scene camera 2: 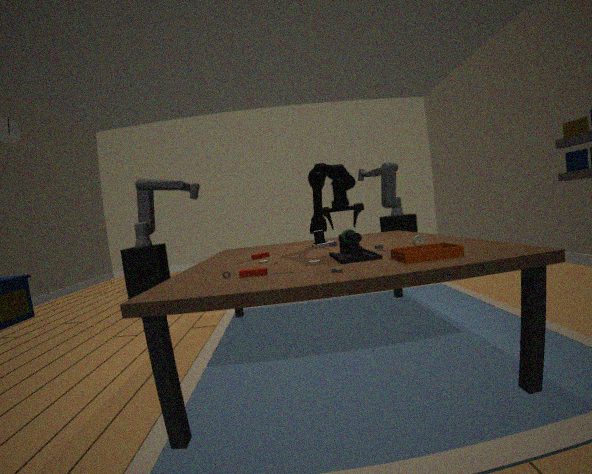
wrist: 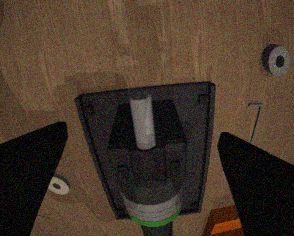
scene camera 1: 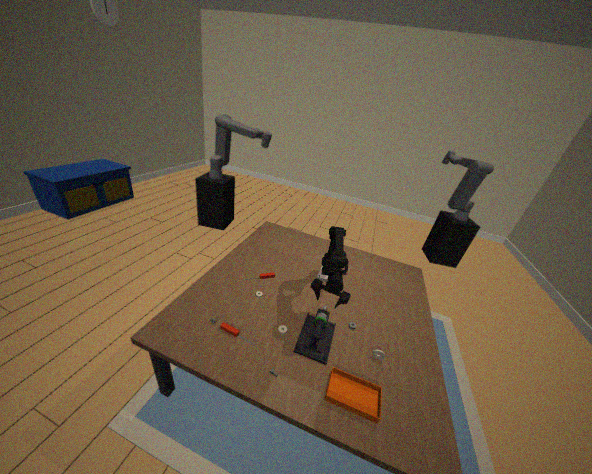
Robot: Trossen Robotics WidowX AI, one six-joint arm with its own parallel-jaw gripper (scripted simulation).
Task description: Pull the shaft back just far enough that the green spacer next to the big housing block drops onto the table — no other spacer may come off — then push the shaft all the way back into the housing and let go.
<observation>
My gripper [wrist: 144,135] is open, holding nothing. I also see a pale grey shaft [wrist: 141,106] and an orange tray [scene camera 1: 346,391].
The orange tray shows as well in scene camera 2 [scene camera 2: 430,252].
</observation>
